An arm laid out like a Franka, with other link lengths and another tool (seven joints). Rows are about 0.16 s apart.
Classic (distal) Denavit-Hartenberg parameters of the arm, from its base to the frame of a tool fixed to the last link. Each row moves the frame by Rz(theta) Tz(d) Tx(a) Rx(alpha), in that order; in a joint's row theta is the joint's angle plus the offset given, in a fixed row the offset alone. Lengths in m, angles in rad.
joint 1: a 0  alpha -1.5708  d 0.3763  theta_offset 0
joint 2: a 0  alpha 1.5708  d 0  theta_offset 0
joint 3: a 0.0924  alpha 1.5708  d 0.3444  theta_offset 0
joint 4: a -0.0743  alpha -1.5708  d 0  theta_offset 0
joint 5: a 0  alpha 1.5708  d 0.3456  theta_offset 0
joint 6: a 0.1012  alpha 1.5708  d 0  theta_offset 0
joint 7: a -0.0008  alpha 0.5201  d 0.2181  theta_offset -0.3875
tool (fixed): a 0  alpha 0  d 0.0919  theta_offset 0
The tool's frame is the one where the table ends.
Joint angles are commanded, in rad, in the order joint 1, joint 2, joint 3, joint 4, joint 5, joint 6, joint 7. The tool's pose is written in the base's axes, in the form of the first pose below.
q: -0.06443 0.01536 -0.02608 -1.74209 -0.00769 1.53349 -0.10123
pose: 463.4 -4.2 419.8; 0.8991 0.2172 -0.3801; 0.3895 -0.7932 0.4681; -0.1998 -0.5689 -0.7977
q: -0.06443 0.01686 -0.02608 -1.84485 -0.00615 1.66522 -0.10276
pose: 471.4 -4.5 383.4; 0.9035 0.2343 -0.3589; 0.3912 -0.7930 0.4670; -0.1752 -0.5623 -0.8081
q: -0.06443 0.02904 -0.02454 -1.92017 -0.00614 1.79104 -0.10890
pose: 483.2 -4.9 352.5; 0.9062 0.2622 -0.3316; 0.3984 -0.7923 0.4622; -0.1415 -0.5510 -0.8224
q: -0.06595 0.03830 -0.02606 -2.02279 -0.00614 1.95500 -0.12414
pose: 492.8 -7.4 315.0; 0.9071 0.3008 -0.2944; 0.4099 -0.7900 0.4560; -0.0955 -0.5343 -0.8399
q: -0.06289 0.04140 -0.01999 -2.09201 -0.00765 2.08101 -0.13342
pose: 501.8 -4.1 293.3; 0.9026 0.3445 -0.2581; 0.4276 -0.7860 0.4465; -0.0491 -0.5134 -0.8567
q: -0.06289 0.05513 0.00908 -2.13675 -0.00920 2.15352 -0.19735
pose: 500.4 8.9 273.6; 0.8589 0.4239 -0.2873; 0.5108 -0.7485 0.4228; -0.0358 -0.5099 -0.8595
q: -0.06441 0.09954 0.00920 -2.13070 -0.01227 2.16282 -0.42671
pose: 492.6 1.1 254.8; 0.7188 0.5668 -0.4026; 0.6932 -0.6281 0.3534; -0.0526 -0.5331 -0.8444
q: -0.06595 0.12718 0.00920 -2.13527 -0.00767 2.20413 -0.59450
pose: 494.6 -4.8 241.9; 0.5968 0.6654 -0.4484; 0.8015 -0.5197 0.2957; -0.0363 -0.5359 -0.8435
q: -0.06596 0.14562 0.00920 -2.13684 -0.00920 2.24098 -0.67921
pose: 500.2 -8.7 234.0; 0.5265 0.7162 -0.4582; 0.8498 -0.4591 0.2589; -0.0250 -0.5257 -0.8503
